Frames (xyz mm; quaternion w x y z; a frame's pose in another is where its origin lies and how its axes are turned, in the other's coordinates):
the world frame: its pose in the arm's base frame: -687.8 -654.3 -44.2 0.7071 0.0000 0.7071 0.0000
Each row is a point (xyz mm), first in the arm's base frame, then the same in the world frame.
Working: the arm's base frame: its pose in the world frame: -44.2 654.3 687.8 0.7071 0.0000 -0.7071 0.0000

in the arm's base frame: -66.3 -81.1 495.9
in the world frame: -540.1 573.2 621.5
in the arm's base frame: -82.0 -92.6 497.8
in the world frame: -542.0 561.7 605.8
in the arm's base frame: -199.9 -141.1 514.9
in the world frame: -559.1 513.2 487.9
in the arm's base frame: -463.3 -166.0 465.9
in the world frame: -510.1 488.3 224.5
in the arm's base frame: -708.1 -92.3 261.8
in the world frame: -306.0 562.0 -20.3
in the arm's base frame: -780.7 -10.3 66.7
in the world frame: -110.9 644.0 -92.9
